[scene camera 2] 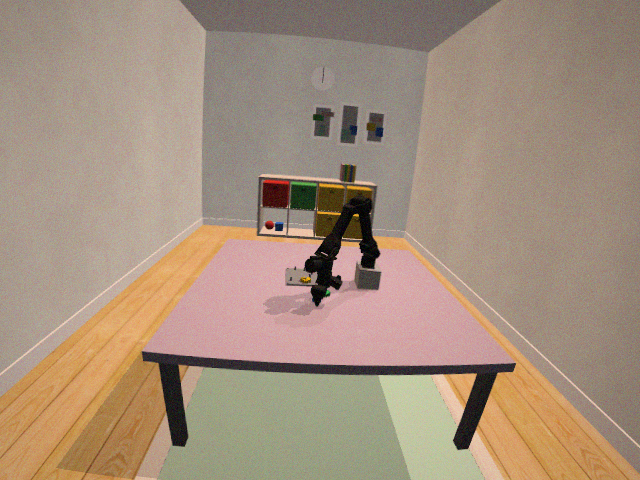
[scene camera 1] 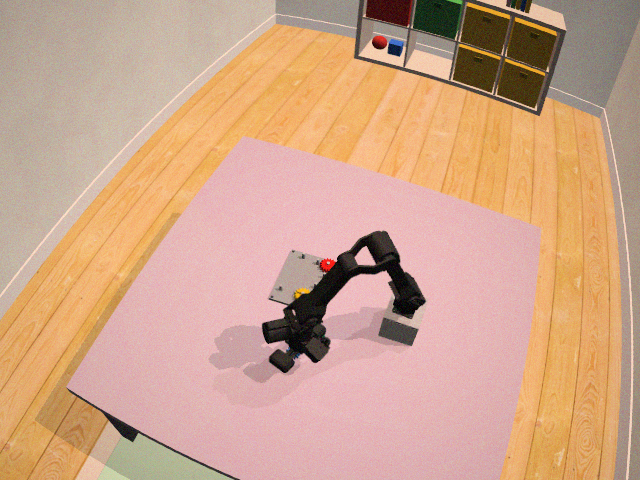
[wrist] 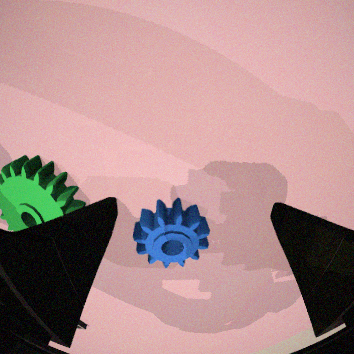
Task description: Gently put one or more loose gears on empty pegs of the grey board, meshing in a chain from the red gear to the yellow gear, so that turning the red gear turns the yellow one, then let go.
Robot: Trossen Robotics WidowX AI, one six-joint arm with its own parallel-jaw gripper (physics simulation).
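Places are measured from the arm's base along level axes (x left, y up, z ahead), in centimetres.
Pixels of known places: gripper, fingertip midpoint: [scene camera 2: 319, 302] [scene camera 1: 294, 359] [wrist: 198, 208]; arm's base at its link origin: [scene camera 2: 367, 265] [scene camera 1: 405, 306].
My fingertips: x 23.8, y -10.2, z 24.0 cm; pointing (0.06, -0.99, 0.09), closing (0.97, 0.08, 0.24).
Note:
Ahead of a thing's pixels: the offset from my fingertips to its top centre. "pt": to the spot under its first point. Level surfaces: height alone.
The blue gear @(dx -1.7, dy +1.3, dz +1.1 cm) [scene camera 1: 296, 354] [wrist: 172, 240] lies flat on the table between the spread fingers of my gripper [scene camera 1: 300, 353] [wrist: 198, 208], nearer the left finger in the wrist view. The gripper is open and low, and holds nothing. The green gear @(dx -9.3, dy +1.3, dz -2.0 cm) [scene camera 2: 326, 293] [wrist: 30, 197] lies on the table beside the left finger, partly hidden by it in the wrist view. The grey board @(dx -27.5, dy +2.7, dz +8.4 cm) [scene camera 1: 294, 273] [scene camera 2: 299, 273] carries the red gear @(dx -35.4, dy +2.5, dz +4.3 cm) [scene camera 1: 327, 264], the yellow gear @(pt dx -20.8, dy +2.6, dz +7.1 cm) [scene camera 1: 301, 293] [scene camera 2: 305, 279] and several pegs. The arm hides part of the board; the red gear does not show in scene camera 2.
The arm's grey base block [scene camera 1: 398, 329] [scene camera 2: 367, 277] stands on the pink table @(dy -0.4 cm) [scene camera 1: 413, 413] [scene camera 2: 336, 335]. The board lies behind the gripper, with the forearm passing over its near right part. A shelf unit [scene camera 1: 356, 41] [scene camera 2: 258, 206] stands on the floor beyond the table.

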